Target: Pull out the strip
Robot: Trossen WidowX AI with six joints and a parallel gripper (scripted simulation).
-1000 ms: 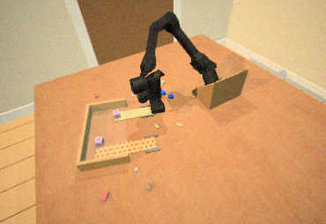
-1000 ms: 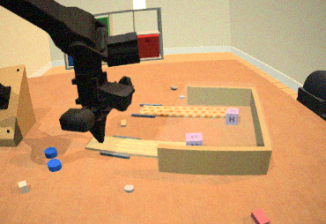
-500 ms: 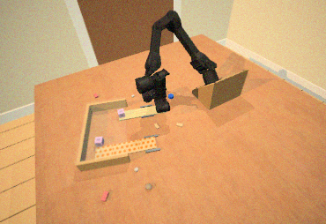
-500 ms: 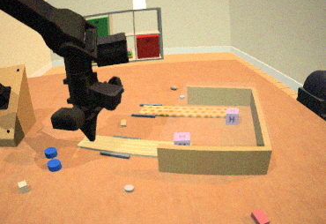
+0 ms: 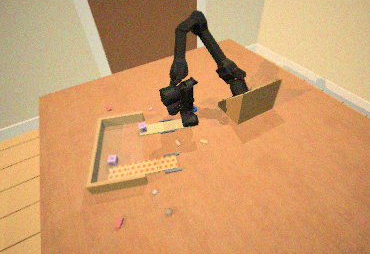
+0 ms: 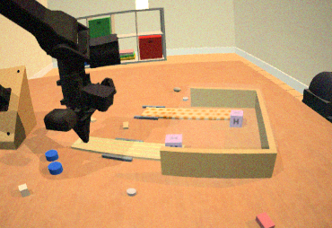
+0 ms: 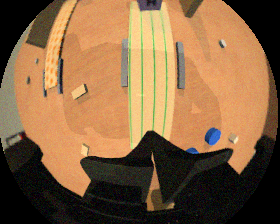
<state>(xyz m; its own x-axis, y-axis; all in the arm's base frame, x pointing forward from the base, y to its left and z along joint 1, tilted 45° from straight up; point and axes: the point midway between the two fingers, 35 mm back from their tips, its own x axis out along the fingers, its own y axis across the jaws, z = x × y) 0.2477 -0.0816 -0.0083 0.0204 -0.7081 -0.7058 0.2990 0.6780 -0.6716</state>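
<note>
Right now the pale strip is 90 mm ahead of my gripper tip and 30 mm to the right of it.
</note>
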